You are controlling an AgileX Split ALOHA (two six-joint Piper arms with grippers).
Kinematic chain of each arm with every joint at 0, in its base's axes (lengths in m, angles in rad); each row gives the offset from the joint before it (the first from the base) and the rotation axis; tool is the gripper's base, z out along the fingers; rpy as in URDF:
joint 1: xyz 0 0 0.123 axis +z
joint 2: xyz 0 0 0 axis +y
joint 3: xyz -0.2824 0 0.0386 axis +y
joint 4: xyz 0.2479 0 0.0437 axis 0.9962 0 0.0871
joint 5: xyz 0 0 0 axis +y
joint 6: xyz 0.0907 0 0.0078 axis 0.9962 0 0.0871
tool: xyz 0 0 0 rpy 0 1.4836 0
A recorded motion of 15 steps. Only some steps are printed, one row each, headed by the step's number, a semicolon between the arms.
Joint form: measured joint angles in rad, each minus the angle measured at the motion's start. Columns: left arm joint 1, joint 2, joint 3, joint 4, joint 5, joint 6; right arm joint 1, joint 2, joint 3, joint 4, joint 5, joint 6.
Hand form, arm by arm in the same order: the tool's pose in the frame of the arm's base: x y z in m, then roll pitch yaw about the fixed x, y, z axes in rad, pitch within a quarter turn. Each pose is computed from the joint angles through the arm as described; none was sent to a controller.
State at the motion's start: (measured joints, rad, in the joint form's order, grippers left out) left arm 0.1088 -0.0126 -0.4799 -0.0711 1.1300 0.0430; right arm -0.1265 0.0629 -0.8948 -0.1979 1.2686 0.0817
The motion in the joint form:
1: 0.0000 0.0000 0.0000 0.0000 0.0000 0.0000; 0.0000 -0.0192 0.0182 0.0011 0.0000 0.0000
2: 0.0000 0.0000 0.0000 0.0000 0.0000 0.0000; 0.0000 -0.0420 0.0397 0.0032 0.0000 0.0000
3: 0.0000 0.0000 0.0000 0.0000 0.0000 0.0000; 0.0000 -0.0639 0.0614 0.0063 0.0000 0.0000
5: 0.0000 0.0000 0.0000 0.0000 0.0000 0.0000; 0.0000 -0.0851 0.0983 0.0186 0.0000 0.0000
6: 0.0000 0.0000 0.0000 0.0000 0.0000 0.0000; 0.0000 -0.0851 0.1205 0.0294 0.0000 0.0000
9: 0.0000 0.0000 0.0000 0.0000 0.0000 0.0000; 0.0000 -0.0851 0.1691 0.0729 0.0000 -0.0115
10: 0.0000 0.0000 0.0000 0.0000 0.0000 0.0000; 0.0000 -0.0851 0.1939 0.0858 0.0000 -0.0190
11: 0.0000 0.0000 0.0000 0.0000 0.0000 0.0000; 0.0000 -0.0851 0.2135 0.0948 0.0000 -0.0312
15: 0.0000 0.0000 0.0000 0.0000 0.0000 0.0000; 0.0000 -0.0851 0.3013 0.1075 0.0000 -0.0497
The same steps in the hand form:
1: -0.0070 -0.0067 0.2662 -3.0979 1.0222 -3.0569; -0.0635 -0.0091 0.3565 -3.0162 1.2314 2.9489
2: -0.0070 -0.0067 0.2662 -3.0979 1.0222 -3.0569; -0.0647 -0.0087 0.3504 -3.0203 1.2326 2.9467
3: -0.0070 -0.0067 0.2662 -3.0979 1.0222 -3.0569; -0.0656 -0.0083 0.3442 -3.0260 1.2327 2.9438
5: -0.0070 -0.0067 0.2662 -3.0979 1.0222 -3.0569; -0.0632 -0.0076 0.3346 -3.0446 1.2164 2.9360
6: -0.0070 -0.0067 0.2662 -3.0979 1.0222 -3.0569; -0.0591 -0.0072 0.3296 -3.0584 1.1938 2.9316
9: -0.0070 -0.0067 0.2662 -3.0979 1.0222 -3.0569; -0.0501 -0.0046 0.3181 -3.0936 1.1423 2.9366
10: -0.0070 -0.0067 0.2662 -3.0979 1.0222 -3.0569; -0.0459 -0.0040 0.3121 -3.0941 1.1165 2.9489
11: -0.0070 -0.0067 0.2662 -3.0979 1.0222 -3.0569; -0.0428 -0.0036 0.3074 -3.0813 1.0960 2.9722
15: -0.0070 -0.0067 0.2662 -3.0979 1.0222 -3.0569; -0.0302 -0.0041 0.2855 -3.0632 1.0067 3.0057

